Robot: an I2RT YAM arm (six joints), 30 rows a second.
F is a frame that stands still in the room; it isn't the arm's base.
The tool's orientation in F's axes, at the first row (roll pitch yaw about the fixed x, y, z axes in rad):
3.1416, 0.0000, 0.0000
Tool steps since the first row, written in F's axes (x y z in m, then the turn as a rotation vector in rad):
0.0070, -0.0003, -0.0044, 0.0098, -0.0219, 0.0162
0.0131, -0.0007, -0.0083, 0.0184, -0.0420, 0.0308
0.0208, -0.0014, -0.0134, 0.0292, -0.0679, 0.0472
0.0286, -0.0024, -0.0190, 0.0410, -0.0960, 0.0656
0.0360, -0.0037, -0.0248, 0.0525, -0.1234, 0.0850
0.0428, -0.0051, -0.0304, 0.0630, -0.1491, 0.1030
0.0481, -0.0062, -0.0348, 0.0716, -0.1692, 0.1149
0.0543, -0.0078, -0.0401, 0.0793, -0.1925, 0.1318
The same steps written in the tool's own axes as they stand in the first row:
0.0070, 0.0003, 0.0044, 0.0098, 0.0219, -0.0162
0.0131, 0.0007, 0.0083, 0.0184, 0.0420, -0.0308
0.0208, 0.0014, 0.0134, 0.0292, 0.0679, -0.0472
0.0286, 0.0024, 0.0190, 0.0410, 0.0960, -0.0656
0.0360, 0.0037, 0.0248, 0.0525, 0.1234, -0.0850
0.0428, 0.0051, 0.0304, 0.0630, 0.1491, -0.1030
0.0481, 0.0062, 0.0348, 0.0716, 0.1692, -0.1149
0.0543, 0.0078, 0.0401, 0.0793, 0.1925, -0.1318

